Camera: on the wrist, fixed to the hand. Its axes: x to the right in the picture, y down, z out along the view.
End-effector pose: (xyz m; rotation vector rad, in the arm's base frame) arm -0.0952 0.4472 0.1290 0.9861 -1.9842 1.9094
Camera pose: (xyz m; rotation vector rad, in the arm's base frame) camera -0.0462 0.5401 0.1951 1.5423 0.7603 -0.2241
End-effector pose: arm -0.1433 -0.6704 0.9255 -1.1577 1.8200 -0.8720
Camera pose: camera -0.1753 -0.6645 1.0453 1.8743 1.1826 1.0521
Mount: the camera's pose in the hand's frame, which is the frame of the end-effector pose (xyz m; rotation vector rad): -0.0274 -0.0883 -0.0828 0.0216 -0.0017 -3.1258
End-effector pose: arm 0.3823 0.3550 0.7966 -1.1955 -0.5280 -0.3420
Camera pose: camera 0.3309 0.2466 0.8286 -0.7054 1.6008 2.2418
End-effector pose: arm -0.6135 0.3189 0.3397 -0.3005 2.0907 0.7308
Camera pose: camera -0.6118 0.1973 0.3643 -2.2277 -0.2987 -1.1723
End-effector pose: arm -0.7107 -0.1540 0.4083 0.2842 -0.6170 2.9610
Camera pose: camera -0.6850 -0.0417 0.3622 0.4126 0.1988 -0.0864
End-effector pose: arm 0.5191 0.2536 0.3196 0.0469 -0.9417 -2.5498
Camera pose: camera 0.5254 0.2739 0.1973 -0.6993 -0.0160 0.4421
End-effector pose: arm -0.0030 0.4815 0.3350 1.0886 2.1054 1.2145
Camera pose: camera -0.0819 0.3925 0.2996 -1.8929 1.0074 -0.5928
